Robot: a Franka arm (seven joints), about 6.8 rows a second.
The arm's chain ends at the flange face. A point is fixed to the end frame.
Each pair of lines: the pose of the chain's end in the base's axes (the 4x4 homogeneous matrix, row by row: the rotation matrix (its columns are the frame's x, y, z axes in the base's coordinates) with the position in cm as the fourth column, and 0 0 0 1 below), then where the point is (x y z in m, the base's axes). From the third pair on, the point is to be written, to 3 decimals.
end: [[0.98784 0.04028 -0.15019 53.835], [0.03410 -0.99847 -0.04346 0.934], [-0.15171 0.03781 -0.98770 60.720], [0 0 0 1]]
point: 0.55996 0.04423 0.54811
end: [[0.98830 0.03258 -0.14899 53.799], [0.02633 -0.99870 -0.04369 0.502], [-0.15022 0.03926 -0.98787 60.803], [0 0 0 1]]
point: 0.55996 0.03966 0.54893
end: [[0.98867 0.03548 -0.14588 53.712], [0.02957 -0.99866 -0.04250 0.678], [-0.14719 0.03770 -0.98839 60.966], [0 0 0 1]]
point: 0.559 0.042 0.551
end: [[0.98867 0.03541 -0.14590 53.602], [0.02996 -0.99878 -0.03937 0.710], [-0.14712 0.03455 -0.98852 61.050], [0 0 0 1]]
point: 0.558 0.042 0.552
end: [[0.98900 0.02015 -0.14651 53.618], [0.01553 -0.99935 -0.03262 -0.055], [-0.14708 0.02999 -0.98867 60.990], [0 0 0 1]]
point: 0.559 0.034 0.551
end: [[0.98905 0.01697 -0.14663 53.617], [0.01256 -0.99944 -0.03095 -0.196], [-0.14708 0.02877 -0.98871 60.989], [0 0 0 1]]
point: 0.559 0.033 0.551
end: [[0.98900 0.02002 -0.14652 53.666], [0.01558 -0.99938 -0.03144 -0.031], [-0.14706 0.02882 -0.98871 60.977], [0 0 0 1]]
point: 0.559 0.035 0.551
